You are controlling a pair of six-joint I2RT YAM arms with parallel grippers.
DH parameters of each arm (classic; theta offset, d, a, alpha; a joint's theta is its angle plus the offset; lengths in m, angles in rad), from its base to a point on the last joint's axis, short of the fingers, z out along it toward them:
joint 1: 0 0.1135 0.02 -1.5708
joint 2: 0 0 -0.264 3.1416
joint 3: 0.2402 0 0.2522 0
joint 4: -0.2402 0 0.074 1.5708
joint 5: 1.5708 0 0 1.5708
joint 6: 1.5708 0.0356 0 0
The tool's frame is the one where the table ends.
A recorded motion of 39 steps. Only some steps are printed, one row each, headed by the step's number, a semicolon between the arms.
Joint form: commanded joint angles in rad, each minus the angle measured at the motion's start. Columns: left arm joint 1, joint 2, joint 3, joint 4, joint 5, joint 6; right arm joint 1, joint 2, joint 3, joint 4, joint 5, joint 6.
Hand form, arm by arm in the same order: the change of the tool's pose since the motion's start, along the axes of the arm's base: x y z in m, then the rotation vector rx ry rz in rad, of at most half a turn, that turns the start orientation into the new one. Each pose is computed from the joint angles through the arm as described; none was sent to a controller.
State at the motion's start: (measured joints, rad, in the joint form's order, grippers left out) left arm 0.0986 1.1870 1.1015 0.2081 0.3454 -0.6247; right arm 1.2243 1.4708 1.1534 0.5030 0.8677 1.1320
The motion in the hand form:
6: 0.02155 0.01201 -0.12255 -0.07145 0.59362 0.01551; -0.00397 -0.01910 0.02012 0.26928 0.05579 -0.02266
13: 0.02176 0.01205 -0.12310 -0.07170 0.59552 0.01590; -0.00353 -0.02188 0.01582 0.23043 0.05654 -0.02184
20: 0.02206 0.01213 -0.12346 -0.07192 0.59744 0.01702; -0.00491 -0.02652 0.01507 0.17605 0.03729 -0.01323
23: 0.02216 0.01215 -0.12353 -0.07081 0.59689 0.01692; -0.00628 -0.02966 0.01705 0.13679 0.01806 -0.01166
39: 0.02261 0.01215 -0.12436 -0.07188 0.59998 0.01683; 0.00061 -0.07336 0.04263 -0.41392 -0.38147 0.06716
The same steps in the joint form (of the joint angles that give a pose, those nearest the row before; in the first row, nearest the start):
6: 0.0348 0.1307 -0.1521 -0.3155 0.0181 0.0010; -0.0052 -0.0660 0.0003 -0.0023 0.0484 0.2185
13: 0.0348 0.1321 -0.1525 -0.3155 0.0177 0.0010; -0.0102 -0.0778 -0.0182 -0.0188 0.0387 0.2013
20: 0.0348 0.1338 -0.1520 -0.3163 0.0166 0.0008; -0.0125 -0.0982 -0.0375 -0.0211 0.0203 0.1465
23: 0.0349 0.1342 -0.1521 -0.3155 0.0166 0.0019; -0.0125 -0.1117 -0.0433 -0.0216 0.0125 0.0981
39: 0.0347 0.1369 -0.1523 -0.3155 0.0166 0.0011; -0.1253 -0.2625 -0.0989 -0.0061 -0.3280 -0.5874

